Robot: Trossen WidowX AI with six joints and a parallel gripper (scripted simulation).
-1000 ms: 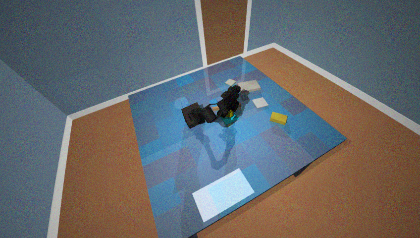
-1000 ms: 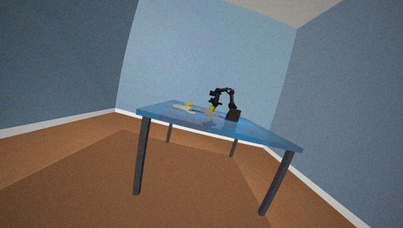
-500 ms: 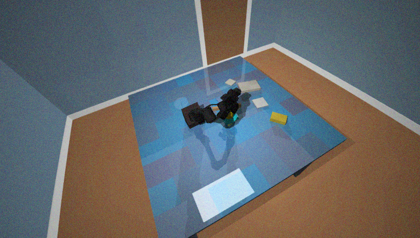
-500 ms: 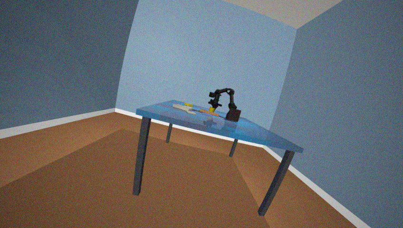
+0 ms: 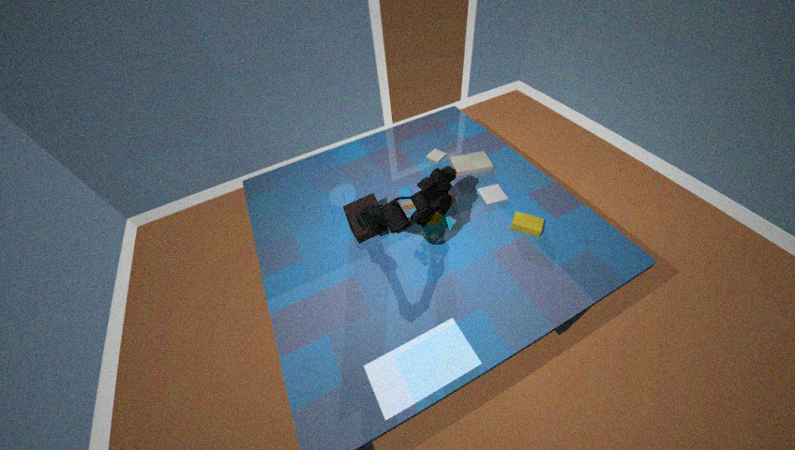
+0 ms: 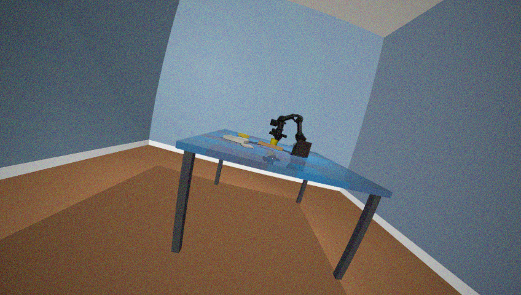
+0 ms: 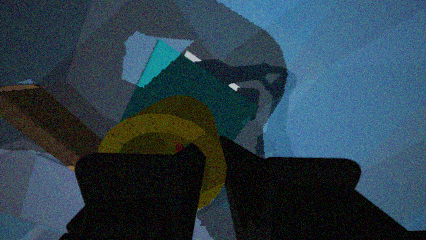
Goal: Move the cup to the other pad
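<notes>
The yellow cup lies 20 mm ahead of my gripper tip and 10 mm to the left of it. From my gripper tip the other things lie so: small grey tile (330 mm ahead, 10 mm to the left, 40 mm below).
</notes>
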